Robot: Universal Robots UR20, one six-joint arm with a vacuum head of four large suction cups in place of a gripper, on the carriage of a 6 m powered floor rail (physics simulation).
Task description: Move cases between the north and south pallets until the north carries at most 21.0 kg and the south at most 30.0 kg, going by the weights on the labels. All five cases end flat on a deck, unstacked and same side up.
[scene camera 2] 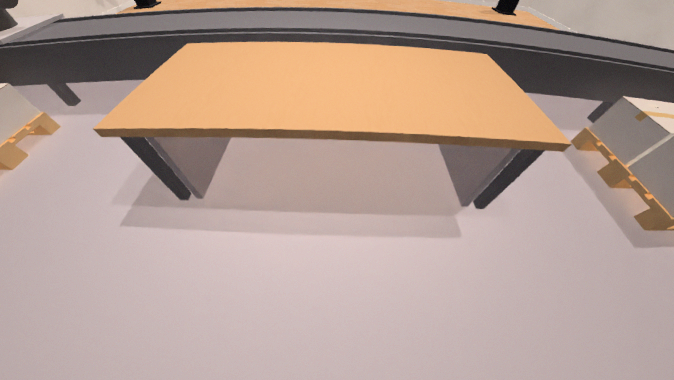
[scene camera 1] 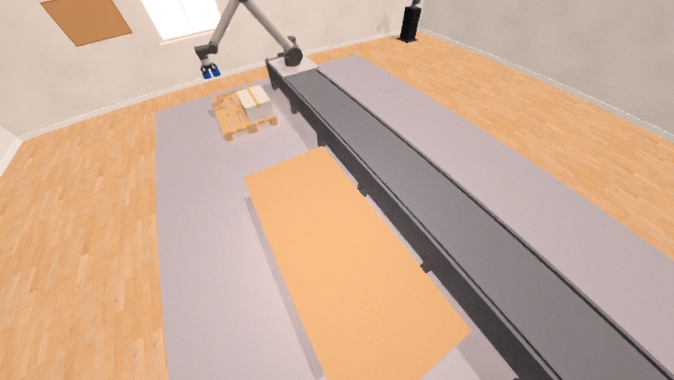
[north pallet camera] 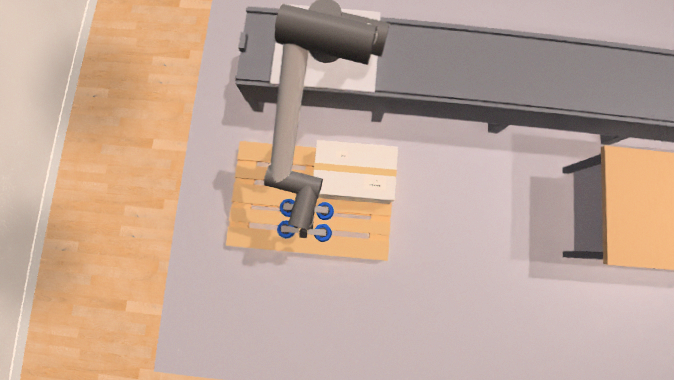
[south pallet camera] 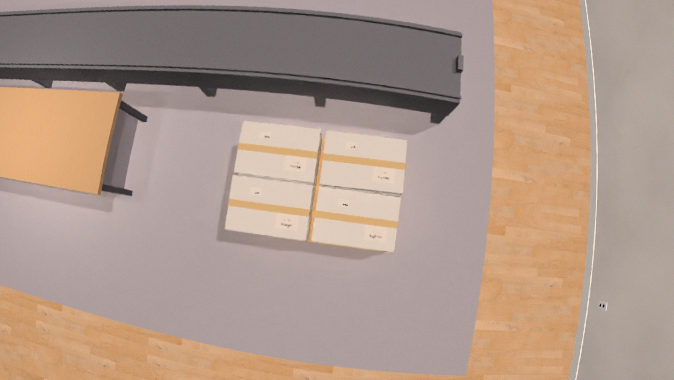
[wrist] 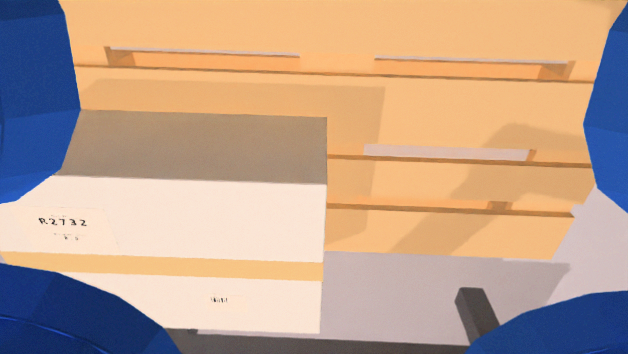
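Pixels of known places: hand, its tool point: [scene camera 1: 211, 73] [wrist: 322, 250]; arm's base, origin of its link: [scene camera 2: 1, 28] [scene camera 1: 292, 63].
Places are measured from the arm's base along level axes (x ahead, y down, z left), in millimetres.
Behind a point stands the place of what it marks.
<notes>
My vacuum head [scene camera 1: 210, 72] {x 1197, y -159, z 0 mm} [north pallet camera: 305, 220] {x 1197, y -159, z 0 mm} is off and empty, above the open front part of the north pallet [scene camera 1: 225, 126] {x 1331, y 426, z 398 mm} [scene camera 2: 15, 156] {x 988, y 522, z 574 mm} [north pallet camera: 350, 250] {x 1351, y 427, z 296 mm} [wrist: 450, 100] {x 1031, y 426, z -255 mm}. Its blue cups frame the wrist view. One white taped case [scene camera 1: 260, 111] {x 795, y 289, z 555 mm} [scene camera 2: 12, 112] {x 749, y 323, z 555 mm} [north pallet camera: 350, 172] {x 821, y 179, z 240 mm} [wrist: 225, 215] {x 921, y 178, z 146 mm} lies flat at that pallet's rail-side corner. Its label reads R2732; the weight line is too small to read surely. On the south pallet [scene camera 2: 617, 172] {x 1014, y 475, z 4771 mm} [south pallet camera: 315, 200] {x 1085, y 447, z 5360 mm}, flat cases [south pallet camera: 265, 160] {x 881, y 147, z 4999 mm} [south pallet camera: 350, 172] {x 890, y 140, z 5590 mm} [south pallet camera: 250, 217] {x 1284, y 131, z 4960 mm} [south pallet camera: 340, 230] {x 1285, y 175, z 5575 mm} lie in two rows of two, labels unreadable.
A wooden table [scene camera 1: 350, 250] {x 832, y 40, z 2993 mm} [scene camera 2: 325, 90] {x 1041, y 40, z 2809 mm} [north pallet camera: 640, 210] {x 925, y 41, z 2193 mm} [south pallet camera: 55, 135] {x 892, y 40, z 3194 mm} stands between the pallets. The dark floor rail [scene camera 1: 425, 180] [scene camera 2: 325, 20] [north pallet camera: 500, 70] [south pallet camera: 225, 40] runs alongside. The arm's pale carriage [north pallet camera: 350, 75] {x 197, y 0, z 181 mm} stands at its north end.
</notes>
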